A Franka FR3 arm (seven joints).
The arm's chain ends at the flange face. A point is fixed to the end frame.
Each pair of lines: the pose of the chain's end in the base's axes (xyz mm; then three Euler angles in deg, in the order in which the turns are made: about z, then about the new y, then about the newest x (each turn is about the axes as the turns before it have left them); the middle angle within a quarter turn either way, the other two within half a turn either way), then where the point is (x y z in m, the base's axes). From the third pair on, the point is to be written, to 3 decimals.
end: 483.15 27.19 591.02 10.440 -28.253 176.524
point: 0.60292 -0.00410 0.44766
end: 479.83 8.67 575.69 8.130 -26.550 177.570
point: 0.59392 -0.02472 0.42824
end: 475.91 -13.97 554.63 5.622 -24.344 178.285
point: 0.583 -0.051 0.403
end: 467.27 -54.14 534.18 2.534 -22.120 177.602
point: 0.566 -0.099 0.379
